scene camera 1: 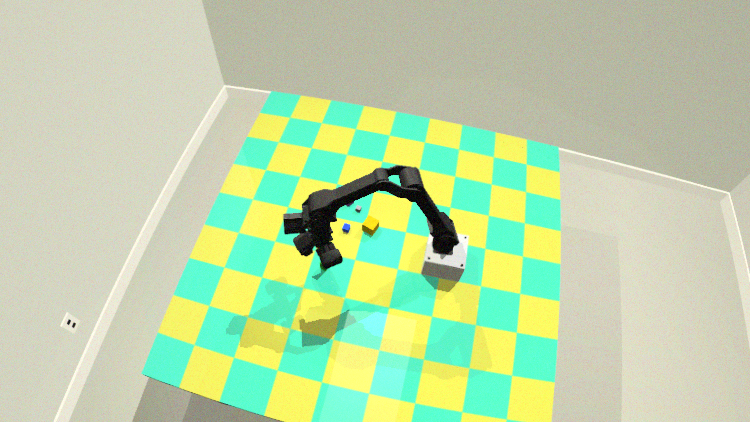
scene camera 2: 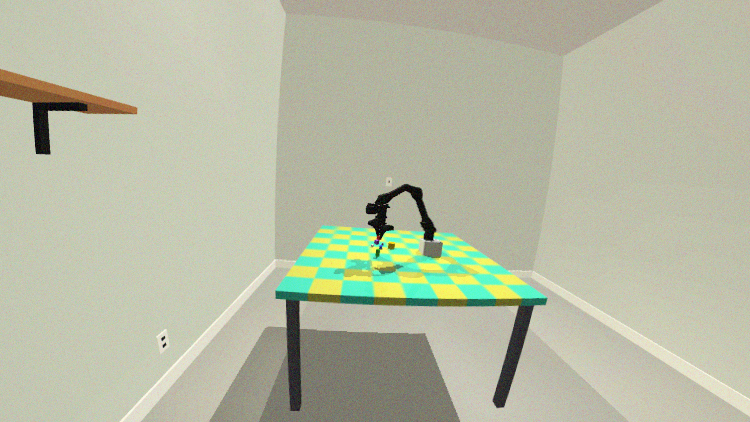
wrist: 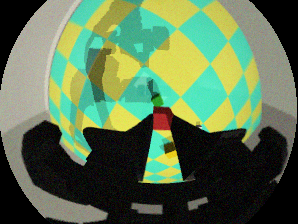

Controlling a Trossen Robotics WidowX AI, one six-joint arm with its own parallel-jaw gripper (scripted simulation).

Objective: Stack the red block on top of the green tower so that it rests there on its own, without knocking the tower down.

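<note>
A red block is here, and it is my gripper that holds it. In the wrist view, too, I can see my gripper.
</note>
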